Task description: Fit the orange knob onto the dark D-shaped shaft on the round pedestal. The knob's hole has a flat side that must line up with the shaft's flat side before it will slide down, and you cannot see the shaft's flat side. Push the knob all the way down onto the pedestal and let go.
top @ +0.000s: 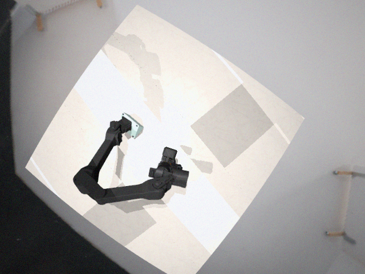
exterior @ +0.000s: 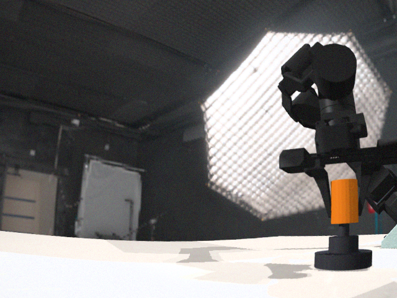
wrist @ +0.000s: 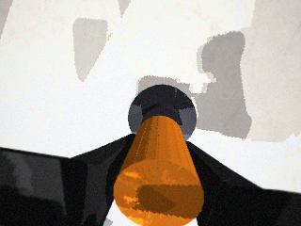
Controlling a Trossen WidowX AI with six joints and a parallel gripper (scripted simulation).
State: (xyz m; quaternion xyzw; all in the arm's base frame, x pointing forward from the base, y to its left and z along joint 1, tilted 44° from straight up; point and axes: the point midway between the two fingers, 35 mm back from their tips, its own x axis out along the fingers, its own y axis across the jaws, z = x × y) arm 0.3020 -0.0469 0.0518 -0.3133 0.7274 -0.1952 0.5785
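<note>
My gripper tip is 20 mm below the orange knob. Also, from my gripper tip: round pedestal 40 mm below.
</note>
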